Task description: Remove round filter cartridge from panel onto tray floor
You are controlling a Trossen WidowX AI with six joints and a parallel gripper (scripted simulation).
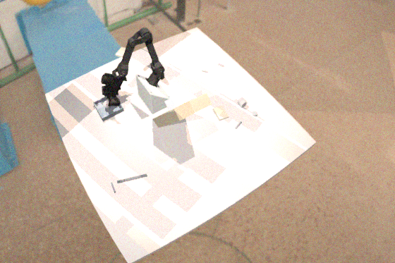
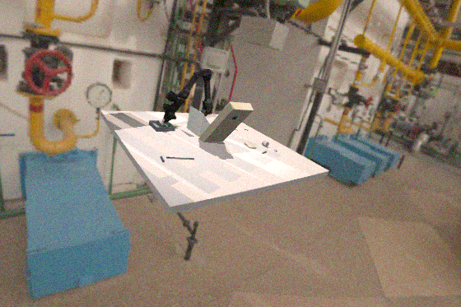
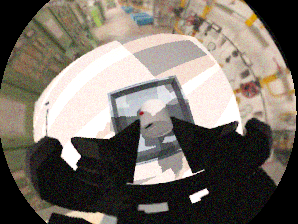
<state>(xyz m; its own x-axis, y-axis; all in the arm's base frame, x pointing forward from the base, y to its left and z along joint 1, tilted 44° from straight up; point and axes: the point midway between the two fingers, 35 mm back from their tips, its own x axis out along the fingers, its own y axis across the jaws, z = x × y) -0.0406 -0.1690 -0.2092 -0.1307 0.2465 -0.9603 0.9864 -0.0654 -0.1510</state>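
The round filter cartridge lies right at my gripper tip. Round my gripper tip: dark-framed tray: 40 mm below.
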